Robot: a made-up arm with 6 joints.
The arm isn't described. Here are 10 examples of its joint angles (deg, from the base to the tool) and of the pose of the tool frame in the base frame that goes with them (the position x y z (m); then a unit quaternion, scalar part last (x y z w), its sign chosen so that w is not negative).
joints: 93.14 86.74 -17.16 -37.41 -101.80 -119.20
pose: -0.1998 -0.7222 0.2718 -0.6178 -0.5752 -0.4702 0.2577
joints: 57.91 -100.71 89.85 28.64 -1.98 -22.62
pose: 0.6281 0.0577 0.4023 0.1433 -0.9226 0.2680 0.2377
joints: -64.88 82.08 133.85 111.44 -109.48 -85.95
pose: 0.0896 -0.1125 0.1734 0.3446 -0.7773 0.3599 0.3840
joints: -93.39 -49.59 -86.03 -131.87 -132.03 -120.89
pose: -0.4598 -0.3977 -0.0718 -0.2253 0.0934 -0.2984 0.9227
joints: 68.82 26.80 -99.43 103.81 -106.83 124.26
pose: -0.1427 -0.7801 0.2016 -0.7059 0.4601 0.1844 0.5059
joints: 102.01 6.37 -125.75 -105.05 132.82 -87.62
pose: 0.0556 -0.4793 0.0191 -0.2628 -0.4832 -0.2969 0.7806
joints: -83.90 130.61 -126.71 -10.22 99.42 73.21
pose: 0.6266 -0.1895 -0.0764 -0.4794 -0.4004 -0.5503 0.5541
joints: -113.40 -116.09 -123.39 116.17 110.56 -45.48
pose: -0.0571 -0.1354 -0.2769 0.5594 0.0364 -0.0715 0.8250
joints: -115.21 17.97 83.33 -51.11 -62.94 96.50
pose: 0.1196 -0.4086 0.2036 -0.8206 -0.5440 -0.0017 0.1752
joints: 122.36 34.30 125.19 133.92 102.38 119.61
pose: 0.3340 0.1849 -0.1230 -0.2098 -0.5165 -0.4897 0.6703
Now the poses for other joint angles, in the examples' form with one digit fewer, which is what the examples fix.
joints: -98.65 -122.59 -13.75 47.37 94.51 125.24
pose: 0.998 -0.511 -0.013 -0.373 -0.779 -0.055 0.501
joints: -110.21 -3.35 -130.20 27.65 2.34 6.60
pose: 0.040 0.090 0.028 0.474 -0.463 -0.746 0.062
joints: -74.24 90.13 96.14 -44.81 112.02 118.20
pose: -0.161 -0.257 -0.087 -0.194 -0.376 -0.903 0.073
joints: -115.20 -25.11 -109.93 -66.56 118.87 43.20
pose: -0.141 0.051 -0.088 -0.161 -0.408 0.615 0.655
